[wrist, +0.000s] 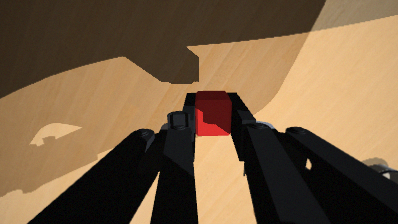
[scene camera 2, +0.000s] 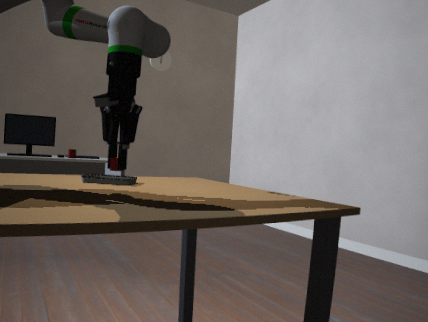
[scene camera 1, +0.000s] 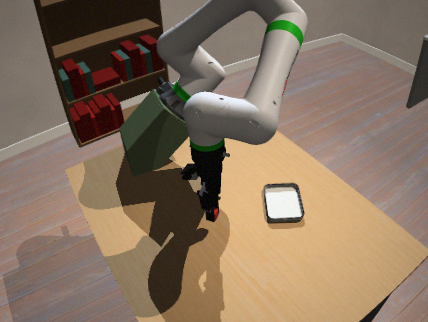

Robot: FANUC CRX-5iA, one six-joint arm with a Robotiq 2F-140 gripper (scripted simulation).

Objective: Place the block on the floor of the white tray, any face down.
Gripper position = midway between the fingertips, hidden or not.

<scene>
In view: the gripper [scene camera 2: 116,168], a red block [wrist: 213,109] and a white tray [scene camera 1: 283,200].
The gripper shows as well in the wrist view [wrist: 211,107] and in scene camera 1 [scene camera 1: 212,216].
</scene>
